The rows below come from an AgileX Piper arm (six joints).
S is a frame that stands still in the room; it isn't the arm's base.
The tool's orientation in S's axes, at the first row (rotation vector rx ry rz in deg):
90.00, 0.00, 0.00
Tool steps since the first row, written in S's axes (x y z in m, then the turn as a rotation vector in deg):
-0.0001, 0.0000, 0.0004, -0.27, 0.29, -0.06
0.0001, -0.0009, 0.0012, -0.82, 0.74, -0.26
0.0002, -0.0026, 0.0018, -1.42, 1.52, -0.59
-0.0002, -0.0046, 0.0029, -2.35, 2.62, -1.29
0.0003, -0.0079, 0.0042, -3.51, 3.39, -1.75
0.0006, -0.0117, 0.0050, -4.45, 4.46, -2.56
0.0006, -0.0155, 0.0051, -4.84, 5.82, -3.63
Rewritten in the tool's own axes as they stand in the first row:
-0.0001, 0.0004, 0.0000, -0.27, -0.06, -0.29
0.0001, 0.0012, 0.0009, -0.82, -0.26, -0.74
0.0002, 0.0018, 0.0026, -1.42, -0.59, -1.52
-0.0002, 0.0029, 0.0046, -2.35, -1.29, -2.62
0.0003, 0.0042, 0.0079, -3.51, -1.75, -3.39
0.0006, 0.0050, 0.0117, -4.45, -2.56, -4.46
0.0006, 0.0051, 0.0155, -4.84, -3.63, -5.82

